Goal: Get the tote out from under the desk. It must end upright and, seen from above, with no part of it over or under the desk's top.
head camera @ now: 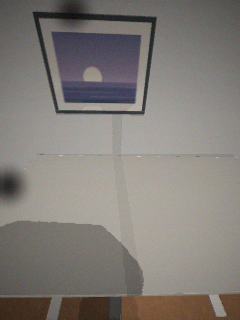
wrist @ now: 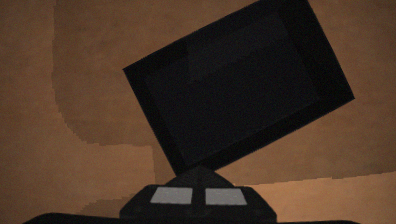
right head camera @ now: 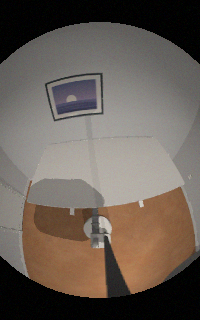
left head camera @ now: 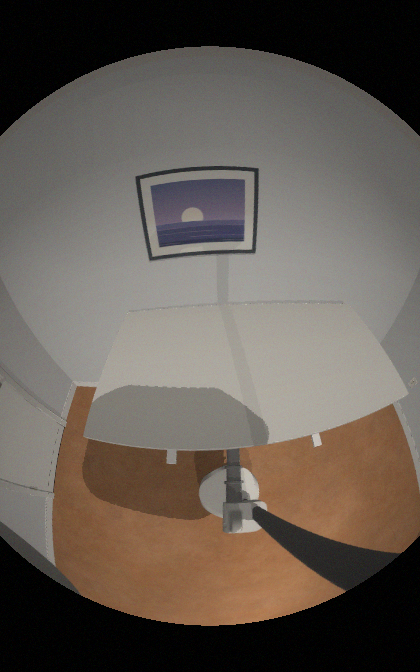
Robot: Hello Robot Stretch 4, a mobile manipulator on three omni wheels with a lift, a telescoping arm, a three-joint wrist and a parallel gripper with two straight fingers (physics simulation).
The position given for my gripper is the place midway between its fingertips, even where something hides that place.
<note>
I see my gripper [wrist: 200, 180], a black tote [wrist: 234, 86], a white desk [left head camera: 208, 377] and a framed picture [head camera: 96, 64].
The white desk shows as well in the head camera view [head camera: 85, 226] and in the right head camera view [right head camera: 100, 172]. The framed picture shows as well in the left head camera view [left head camera: 196, 210]. The head camera view misses the black tote, which is hidden by the white desk. The right head camera view misses the black tote, which is hidden by the white desk.
</note>
